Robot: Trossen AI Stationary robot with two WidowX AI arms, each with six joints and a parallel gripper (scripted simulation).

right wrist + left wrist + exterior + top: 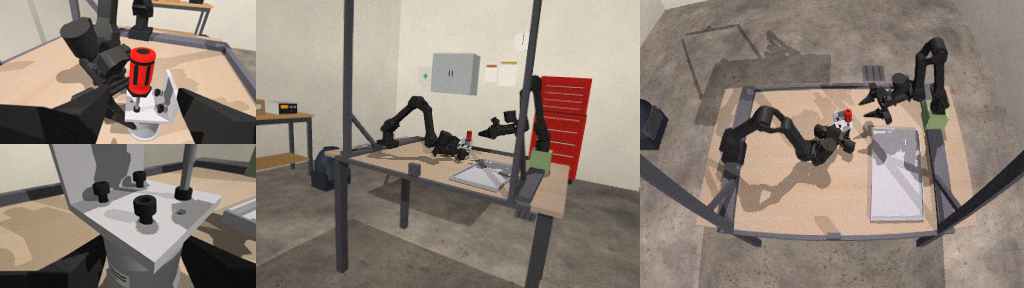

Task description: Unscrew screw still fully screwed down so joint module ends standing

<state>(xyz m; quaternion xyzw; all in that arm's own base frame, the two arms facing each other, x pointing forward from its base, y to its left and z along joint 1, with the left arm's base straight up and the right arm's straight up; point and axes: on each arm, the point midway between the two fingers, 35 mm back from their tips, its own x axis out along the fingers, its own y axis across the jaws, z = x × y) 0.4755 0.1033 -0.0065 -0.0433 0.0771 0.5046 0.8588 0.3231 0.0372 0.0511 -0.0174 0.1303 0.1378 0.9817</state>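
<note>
Now: the joint module 20 mm to the right of my left hand, 20 mm ahead of it and 10 mm below it. The rest, counted from my left hand: red screwdriver (90 mm above, 40 mm to the right, 10 mm ahead); dark frame rail (280 mm ahead, 30 mm to the right, 30 mm below); l-shaped bracket (40 mm above, 20 mm to the right, 20 mm ahead).
</note>
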